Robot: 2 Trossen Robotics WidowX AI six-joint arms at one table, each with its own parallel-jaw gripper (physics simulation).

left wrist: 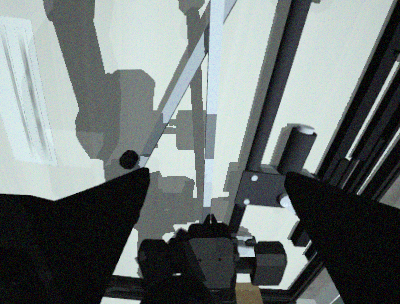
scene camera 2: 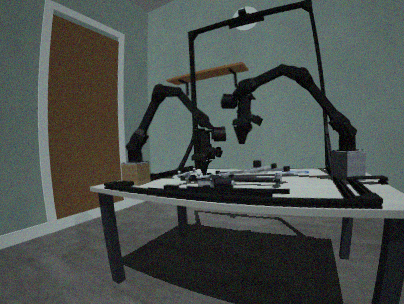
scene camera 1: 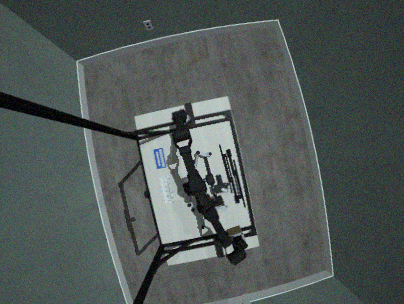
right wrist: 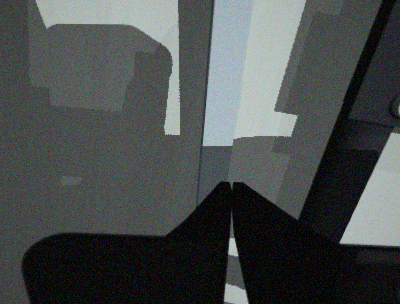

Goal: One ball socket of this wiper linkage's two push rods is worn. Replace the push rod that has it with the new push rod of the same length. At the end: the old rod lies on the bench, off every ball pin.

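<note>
A pale flat push rod (left wrist: 214, 75) (right wrist: 227, 65) runs lengthwise down both wrist views. A second pale rod (left wrist: 183, 90) crosses it at a slant in the left wrist view, with a black ball socket (left wrist: 129, 159) at its near end. Which rod is worn or new cannot be told. My left gripper (scene camera 2: 242, 142) (left wrist: 217, 176) is open and empty, high above the rods. My right gripper (scene camera 2: 202, 172) (left wrist: 210, 215) (right wrist: 230, 192) is shut and empty, low over the linkage, its tips overlapping the long rod's near end in its wrist view. That end's socket and pin are hidden.
The linkage's dark tube (left wrist: 282, 65) (right wrist: 320, 210) runs beside the rod to a bracket (left wrist: 265, 189) near a dark cylinder (left wrist: 298, 150). A blue tray (scene camera 1: 159, 158) lies at the picture's left on the table. Black rails lie along the far side. A wooden block (scene camera 1: 234, 231) (scene camera 2: 136, 173) is beneath the right arm's base.
</note>
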